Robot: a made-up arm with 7 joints.
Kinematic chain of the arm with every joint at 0, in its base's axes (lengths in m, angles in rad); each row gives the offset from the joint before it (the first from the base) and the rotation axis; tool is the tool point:
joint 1: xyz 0 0 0.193 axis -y
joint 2: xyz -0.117 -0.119 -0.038 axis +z
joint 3: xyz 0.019 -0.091 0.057 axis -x
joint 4: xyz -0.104 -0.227 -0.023 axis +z
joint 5: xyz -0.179 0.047 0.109 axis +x
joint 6: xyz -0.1 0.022 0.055 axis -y
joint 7: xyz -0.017 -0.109 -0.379 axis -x
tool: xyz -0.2 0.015 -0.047
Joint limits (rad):
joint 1: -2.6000..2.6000
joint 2: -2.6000..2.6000
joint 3: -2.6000..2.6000
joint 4: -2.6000..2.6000
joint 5: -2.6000..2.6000
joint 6: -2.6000..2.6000
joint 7: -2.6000..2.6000
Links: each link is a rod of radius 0.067 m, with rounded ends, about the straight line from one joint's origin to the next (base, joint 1, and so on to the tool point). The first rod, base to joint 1, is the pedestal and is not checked.
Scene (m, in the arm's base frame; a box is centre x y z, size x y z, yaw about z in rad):
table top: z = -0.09
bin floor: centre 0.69 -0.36 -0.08 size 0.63 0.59 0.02 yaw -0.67
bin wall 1: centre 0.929 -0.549 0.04 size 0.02 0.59 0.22 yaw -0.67
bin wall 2: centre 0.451 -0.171 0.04 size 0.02 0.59 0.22 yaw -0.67
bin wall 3: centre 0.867 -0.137 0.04 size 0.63 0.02 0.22 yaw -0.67
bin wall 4: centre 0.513 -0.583 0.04 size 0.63 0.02 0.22 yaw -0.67
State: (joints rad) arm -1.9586 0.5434 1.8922 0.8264 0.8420 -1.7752 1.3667
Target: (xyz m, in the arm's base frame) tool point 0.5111 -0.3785 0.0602
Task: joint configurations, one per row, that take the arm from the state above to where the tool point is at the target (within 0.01 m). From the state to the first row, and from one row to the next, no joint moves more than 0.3 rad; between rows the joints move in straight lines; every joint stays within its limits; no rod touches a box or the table.
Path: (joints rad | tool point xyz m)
1: -1.6774 0.3380 1.8065 1.0387 1.0276 -1.9814 1.4367 | 0.8725 0.1499 0.3608
2: -1.3962 0.1325 1.7209 1.2510 1.2131 -2.1876 1.5066 | 0.8014 0.0555 0.2975
3: -1.1150 -0.0729 1.6352 1.4632 1.3987 -2.3938 1.5766 | 0.7012 -0.1535 0.3006
4: -0.8338 -0.2783 1.5495 1.6755 1.5843 -2.6000 1.6466 | 0.5111 -0.3785 0.3591
5: -1.0767 -0.2311 1.4941 1.6973 1.5664 -2.6000 1.6109 | 0.5321 -0.3798 0.2096
6: -1.3196 -0.1840 1.4387 1.7191 1.5485 -2.6000 1.5753 | 0.5111 -0.3785 0.0602

